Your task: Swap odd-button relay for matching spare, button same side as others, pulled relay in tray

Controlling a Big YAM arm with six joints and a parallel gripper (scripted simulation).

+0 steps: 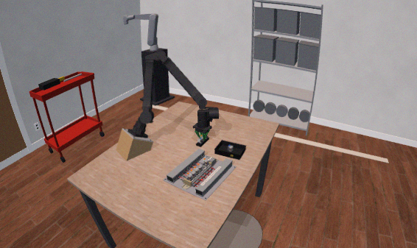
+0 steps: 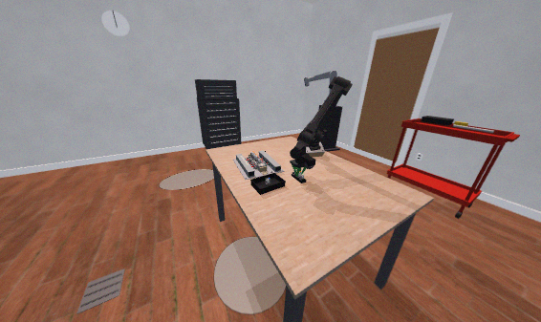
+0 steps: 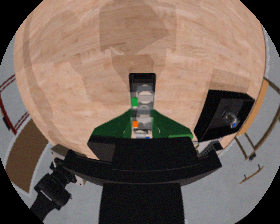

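My gripper is now 2 cm above the small black stand. Round my hand: black tray 20 cm ahead, 2 cm to the left, 1 cm below.
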